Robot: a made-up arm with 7 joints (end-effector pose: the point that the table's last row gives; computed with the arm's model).
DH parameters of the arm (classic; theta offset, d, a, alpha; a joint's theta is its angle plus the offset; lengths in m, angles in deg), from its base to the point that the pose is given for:
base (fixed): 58.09 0 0.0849 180
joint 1: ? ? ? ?
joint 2: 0 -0.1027 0.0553 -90.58
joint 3: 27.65 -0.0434 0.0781 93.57
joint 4: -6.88 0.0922 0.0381 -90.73
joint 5: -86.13 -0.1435 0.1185 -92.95
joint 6: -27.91 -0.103 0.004 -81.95
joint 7: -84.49 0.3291 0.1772 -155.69
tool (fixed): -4.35 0.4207 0 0
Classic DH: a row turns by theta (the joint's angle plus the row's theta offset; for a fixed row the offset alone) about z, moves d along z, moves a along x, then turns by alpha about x.
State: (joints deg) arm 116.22 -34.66 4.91 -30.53 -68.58 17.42 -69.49
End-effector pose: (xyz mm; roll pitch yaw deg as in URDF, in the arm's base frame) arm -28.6 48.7 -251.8 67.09 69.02 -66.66
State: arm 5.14 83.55 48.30 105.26 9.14 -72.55 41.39
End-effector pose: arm 166.2 63.7 178.9 -164.73 26.64 -161.36
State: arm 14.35 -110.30 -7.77 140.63 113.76 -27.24 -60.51
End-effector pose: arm 121.7 258.0 -200.4 -55.99 46.14 78.10
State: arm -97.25 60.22 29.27 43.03 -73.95 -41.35 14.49
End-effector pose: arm 81.8 126.4 134.1 68.53 -59.32 -16.50
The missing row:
joint 1: 84.2 -0.0154 -0.0345 -89.42
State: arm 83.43 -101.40 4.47 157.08 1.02 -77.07 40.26
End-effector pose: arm 184.4 261.3 -126.6 26.53 -77.47 146.59
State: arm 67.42 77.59 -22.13 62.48 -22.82 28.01 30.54
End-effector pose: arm -268.8 -129.6 114.2 167.07 -24.00 155.69
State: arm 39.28 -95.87 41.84 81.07 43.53 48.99 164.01
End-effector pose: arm -19.6 386.4 -333.0 -71.43 35.92 135.54
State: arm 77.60 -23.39 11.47 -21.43 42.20 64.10 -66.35
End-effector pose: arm 205.0 -130.2 -268.3 102.67 -39.36 -1.75
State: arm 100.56 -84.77 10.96 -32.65 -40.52 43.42 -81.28
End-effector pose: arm 190.6 161.7 -265.0 138.21 15.97 -19.98
